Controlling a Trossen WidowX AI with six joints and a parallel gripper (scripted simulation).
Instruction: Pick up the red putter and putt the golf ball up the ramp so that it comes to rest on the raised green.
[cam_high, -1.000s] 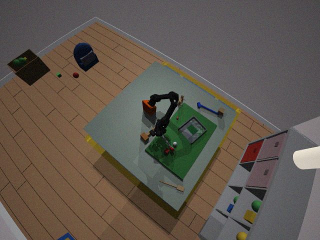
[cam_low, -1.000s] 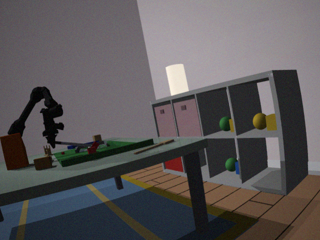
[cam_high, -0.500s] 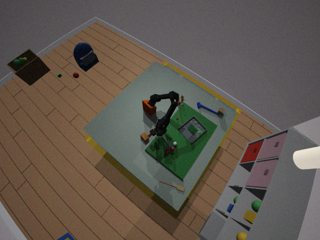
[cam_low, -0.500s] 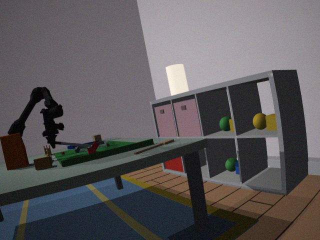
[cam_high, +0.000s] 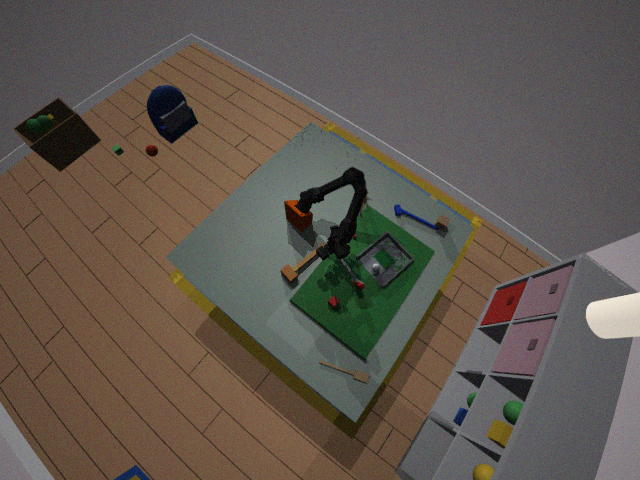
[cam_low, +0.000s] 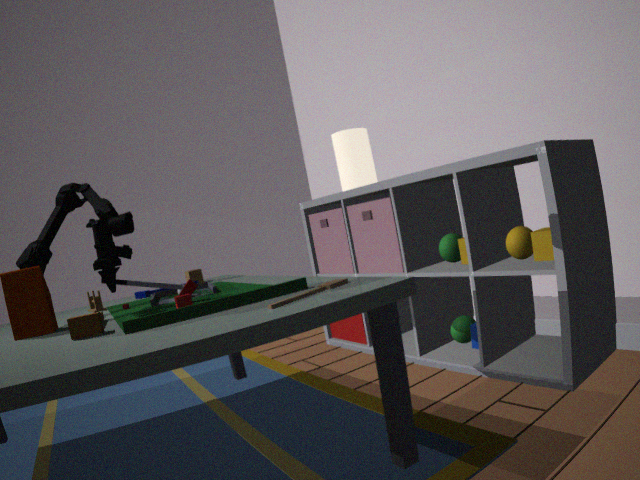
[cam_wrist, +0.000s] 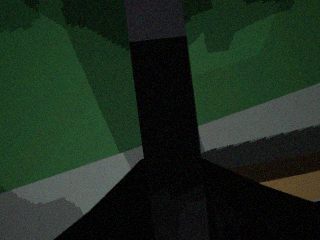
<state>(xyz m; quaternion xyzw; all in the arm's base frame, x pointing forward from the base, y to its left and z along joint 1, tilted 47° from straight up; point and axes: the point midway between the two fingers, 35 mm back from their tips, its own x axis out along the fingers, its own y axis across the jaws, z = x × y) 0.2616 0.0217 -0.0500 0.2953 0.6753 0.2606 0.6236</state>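
The red putter is 12 cm ahead of my gripper tip. The rest, counted from my gripper tip: blue mallet: 18 cm ahead, 54 cm to the left, 6 cm below; then green mat: 22 cm ahead, 6 cm to the left, 7 cm below; then white golf ball: 22 cm ahead, 12 cm to the left, 5 cm below.
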